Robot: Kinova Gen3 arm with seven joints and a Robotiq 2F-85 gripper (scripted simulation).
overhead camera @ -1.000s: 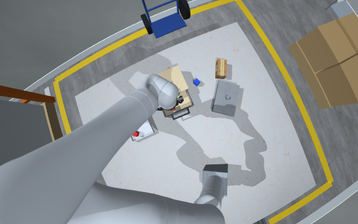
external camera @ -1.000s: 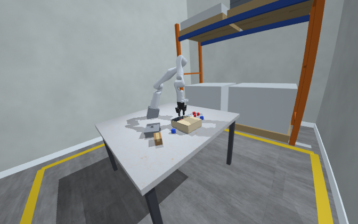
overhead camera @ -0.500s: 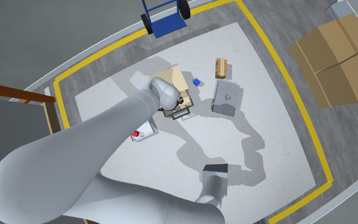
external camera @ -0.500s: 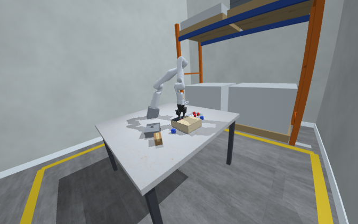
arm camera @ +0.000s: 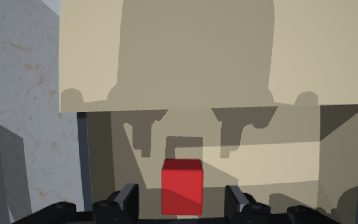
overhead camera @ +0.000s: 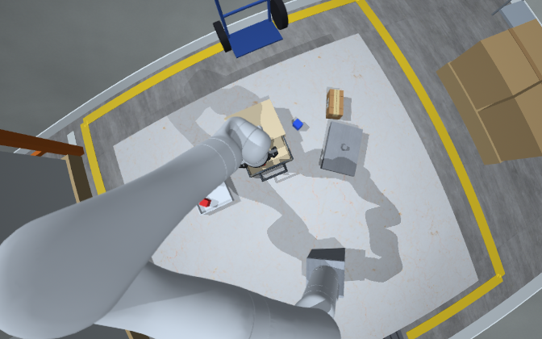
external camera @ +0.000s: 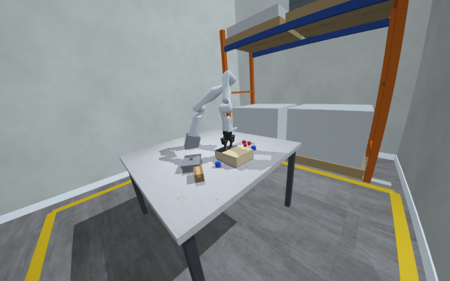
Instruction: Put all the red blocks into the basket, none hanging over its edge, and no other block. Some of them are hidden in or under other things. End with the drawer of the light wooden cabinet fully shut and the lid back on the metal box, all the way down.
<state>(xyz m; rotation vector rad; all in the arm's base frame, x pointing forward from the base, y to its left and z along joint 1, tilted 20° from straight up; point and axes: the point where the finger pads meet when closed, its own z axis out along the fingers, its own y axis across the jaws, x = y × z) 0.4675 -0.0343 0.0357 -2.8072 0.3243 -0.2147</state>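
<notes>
The drawer lies 4 cm below my hand, 3 cm to the right of it and 1 cm ahead of it. Also, from my hand: basket 24 cm to the left, 7 cm below, 1 cm ahead; light wooden cabinet 7 cm ahead, 4 cm to the right, 4 cm below; lid 30 cm to the right, 12 cm behind, 3 cm below.
</notes>
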